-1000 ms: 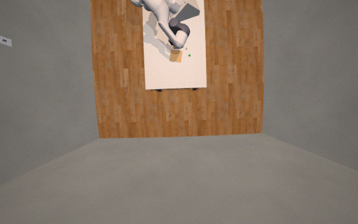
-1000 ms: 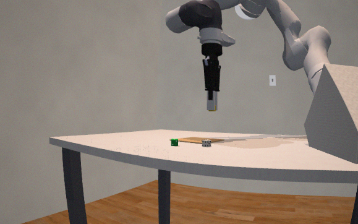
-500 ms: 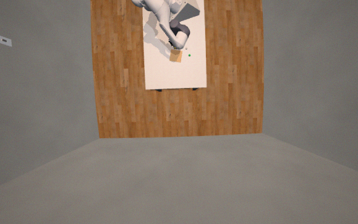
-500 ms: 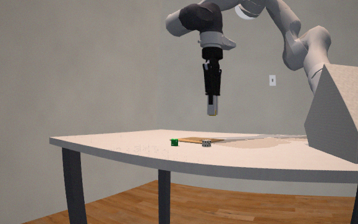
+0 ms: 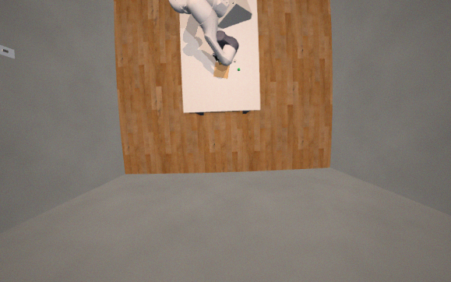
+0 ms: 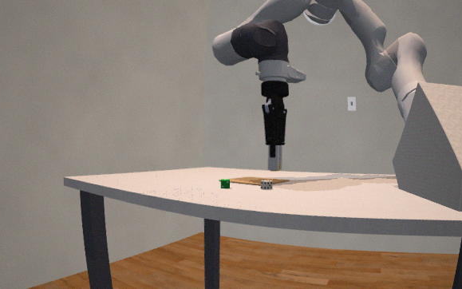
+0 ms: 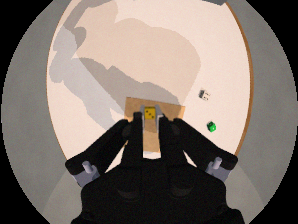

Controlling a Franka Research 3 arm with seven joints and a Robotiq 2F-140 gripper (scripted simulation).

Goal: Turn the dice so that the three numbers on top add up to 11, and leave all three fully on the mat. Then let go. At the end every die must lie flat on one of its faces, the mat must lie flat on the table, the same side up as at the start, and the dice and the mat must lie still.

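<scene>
My hand is 5 cm short of the tan mat and 7 cm above it. From my hand the other things lie so: yellow die 3 cm below; then white die 3 cm behind, 13 cm to the left, 6 cm below; then green die 6 cm ahead, 17 cm to the left, 6 cm below.
</scene>
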